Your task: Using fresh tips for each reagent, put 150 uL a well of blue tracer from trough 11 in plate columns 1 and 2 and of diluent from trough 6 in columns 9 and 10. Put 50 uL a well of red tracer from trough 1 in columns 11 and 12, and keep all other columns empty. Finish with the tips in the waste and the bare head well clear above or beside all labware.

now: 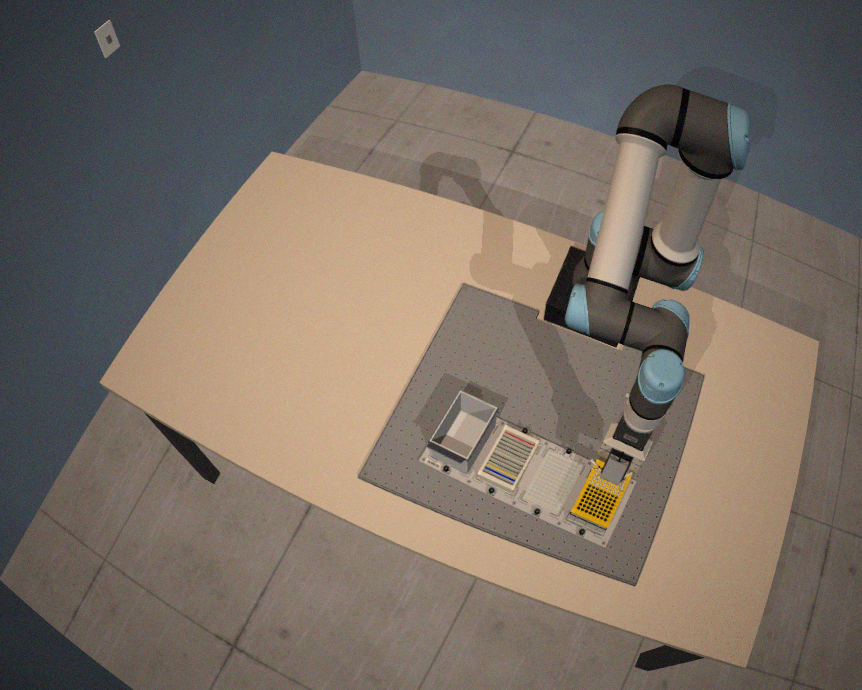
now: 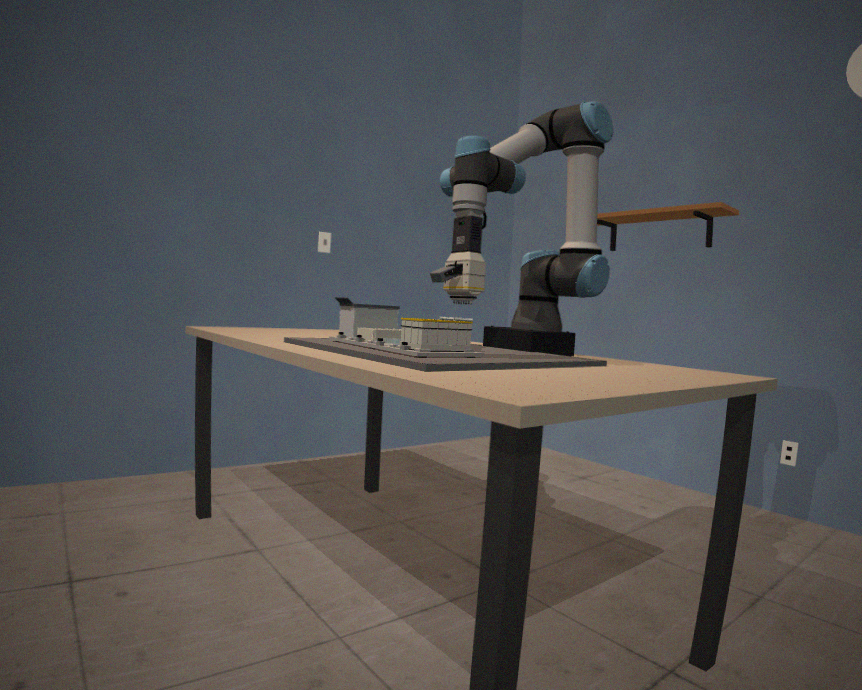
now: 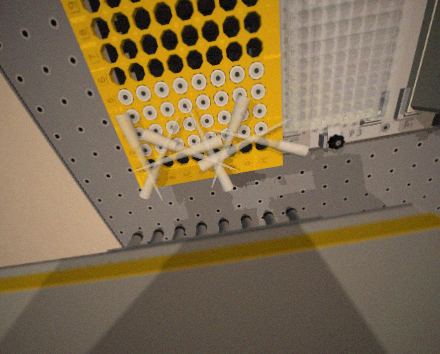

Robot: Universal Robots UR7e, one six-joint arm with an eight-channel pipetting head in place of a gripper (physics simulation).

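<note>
My eight-channel head is bare and hangs above and behind the tip rack's near-robot end. The yellow tip rack has tips standing in columns 2 to 5; column 1 and the columns from 6 up that show are empty holes. Several loose tips lie crossed over the standing tips, some overhanging the rack's edge. The plate looks pale; no coloured liquid can be made out. The reservoir shows a red trough at one end and blue near the other. The waste bin stands beyond it.
The labware stands in a line on a pale base plate, held by black knobs. This sits on a grey perforated board on the table. The high-walled waste bin rises above the reservoir. The loose tips stick up above the rack top.
</note>
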